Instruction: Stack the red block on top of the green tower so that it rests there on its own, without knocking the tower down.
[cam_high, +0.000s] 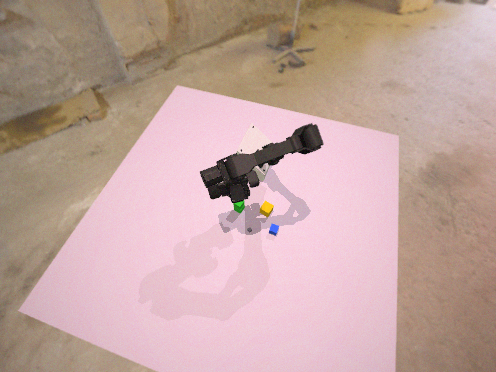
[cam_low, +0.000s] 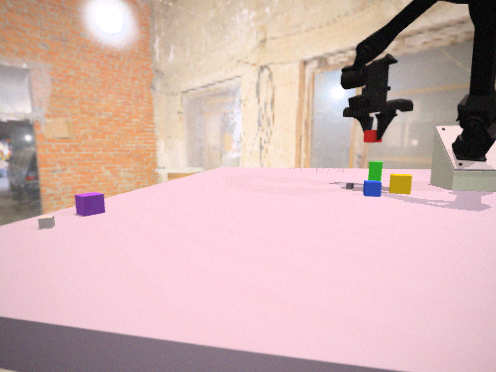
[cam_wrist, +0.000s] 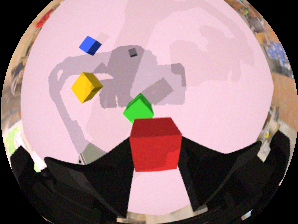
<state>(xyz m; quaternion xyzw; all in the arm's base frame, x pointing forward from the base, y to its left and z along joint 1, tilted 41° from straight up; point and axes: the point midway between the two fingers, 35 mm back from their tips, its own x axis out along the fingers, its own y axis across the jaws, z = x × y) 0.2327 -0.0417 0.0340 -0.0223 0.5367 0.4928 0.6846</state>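
My gripper tip is 12 cm above the small grey piece, 10 cm to the right of it and 6 cm short of it. Round my gripper tip: blue block: 19 cm to the left, 11 cm below, 2 cm ahead; yellow block: 13 cm to the left, 11 cm below, 5 cm behind; red block: 1 cm above.
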